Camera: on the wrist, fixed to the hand. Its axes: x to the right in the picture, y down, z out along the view.
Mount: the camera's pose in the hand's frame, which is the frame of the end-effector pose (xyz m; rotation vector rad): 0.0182 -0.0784 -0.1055 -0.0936 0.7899 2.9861
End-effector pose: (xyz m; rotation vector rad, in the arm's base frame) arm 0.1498 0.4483 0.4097 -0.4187 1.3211 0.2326
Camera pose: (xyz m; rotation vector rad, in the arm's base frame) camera 0.0918 0.3315 0.3851 -1.4510 -1.0739 -1.9360
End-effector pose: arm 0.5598 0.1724 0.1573 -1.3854 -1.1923 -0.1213
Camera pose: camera 0.5743 0.0781 0.2496 -1.4667 2.0440 1.1814
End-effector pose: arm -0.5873 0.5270 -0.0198 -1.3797 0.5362 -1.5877
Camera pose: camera -0.7124 0.5228 0.0243 0.8184 1.6177 0.6991
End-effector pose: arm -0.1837 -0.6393 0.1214 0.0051 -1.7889 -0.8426
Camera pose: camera -0.1335 -0.7615 0.1091 -1.5511 0.3070 1.1820
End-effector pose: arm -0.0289 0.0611 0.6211 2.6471 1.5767 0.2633
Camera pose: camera -0.1065 0.1099 0.7170 -1.3854 2.2811 -0.7326
